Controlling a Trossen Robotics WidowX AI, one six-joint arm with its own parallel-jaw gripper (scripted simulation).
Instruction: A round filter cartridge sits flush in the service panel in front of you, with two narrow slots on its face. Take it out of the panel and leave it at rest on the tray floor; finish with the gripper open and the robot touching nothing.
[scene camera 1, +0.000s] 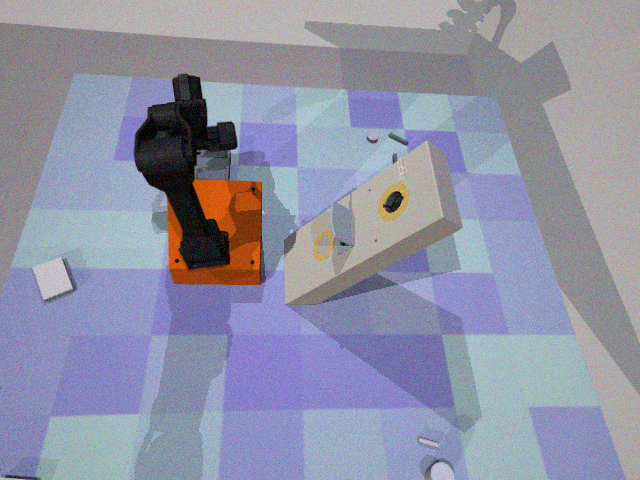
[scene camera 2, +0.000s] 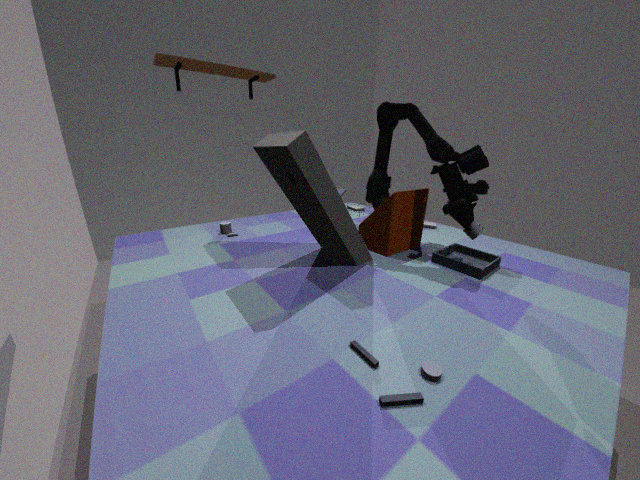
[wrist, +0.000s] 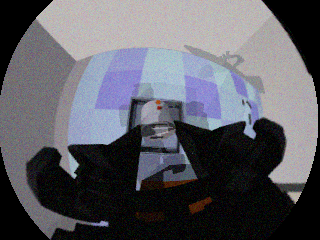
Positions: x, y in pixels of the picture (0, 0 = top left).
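A tray is here, and on the tray (scene camera 1: 195, 167) and (scene camera 2: 475, 263) are the same spot. As for my gripper, I see it in scene camera 1, in the wrist view and in scene camera 2 (471, 229). On my gripper, (wrist: 210, 173) and (scene camera 1: 213, 145) are one and the same spot.
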